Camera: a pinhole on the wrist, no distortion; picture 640 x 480 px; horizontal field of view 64.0 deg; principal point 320.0 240.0 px. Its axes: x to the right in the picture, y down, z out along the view. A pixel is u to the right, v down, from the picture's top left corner.
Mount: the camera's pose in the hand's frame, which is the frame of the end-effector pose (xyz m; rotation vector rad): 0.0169 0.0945 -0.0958 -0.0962 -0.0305 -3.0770
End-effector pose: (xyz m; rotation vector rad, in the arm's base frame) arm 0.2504 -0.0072 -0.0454 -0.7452 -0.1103 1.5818
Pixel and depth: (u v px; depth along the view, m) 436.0 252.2 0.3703
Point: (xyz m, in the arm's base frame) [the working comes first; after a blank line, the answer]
In the camera's frame: 0.0839 0.0088 0.3703

0.0293 0.0356 0.1468
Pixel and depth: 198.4 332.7 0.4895
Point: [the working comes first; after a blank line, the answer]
In the camera's frame: -0.1162 0.0886 0.4895

0.0362 0.2795 0.1795
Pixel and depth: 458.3 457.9 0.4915
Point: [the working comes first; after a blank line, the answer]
In the camera's frame: 0.1327 0.2091 0.4915

0.1342 0.0894 0.3549
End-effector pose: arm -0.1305 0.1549 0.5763 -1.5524 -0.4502 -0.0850
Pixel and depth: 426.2 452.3 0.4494
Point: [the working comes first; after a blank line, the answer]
In the camera's frame: 0.0932 0.1863 0.4494

-0.2742 0.4959 0.6305
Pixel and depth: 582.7 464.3 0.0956
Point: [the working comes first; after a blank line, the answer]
In the camera's frame: 0.0490 0.0419 0.0956

-0.1355 0.1547 0.5196
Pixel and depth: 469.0 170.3 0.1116
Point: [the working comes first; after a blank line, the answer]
In the camera's frame: 0.0325 -0.0152 0.1116

-0.1066 0.1733 0.4686
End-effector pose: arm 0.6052 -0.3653 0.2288 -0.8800 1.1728 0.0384
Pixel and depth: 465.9 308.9 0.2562
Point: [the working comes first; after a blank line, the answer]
In the camera's frame: 0.0730 0.0345 0.2562

0.6902 -0.2071 0.2413
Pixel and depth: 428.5 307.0 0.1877
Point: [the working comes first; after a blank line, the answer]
In the camera's frame: 0.0398 0.0246 0.1877

0.6423 -0.2549 0.2050
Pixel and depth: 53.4 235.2 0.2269
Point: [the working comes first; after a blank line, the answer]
In the camera's frame: -0.1181 -0.0021 0.2269

0.7150 -0.2758 0.0586
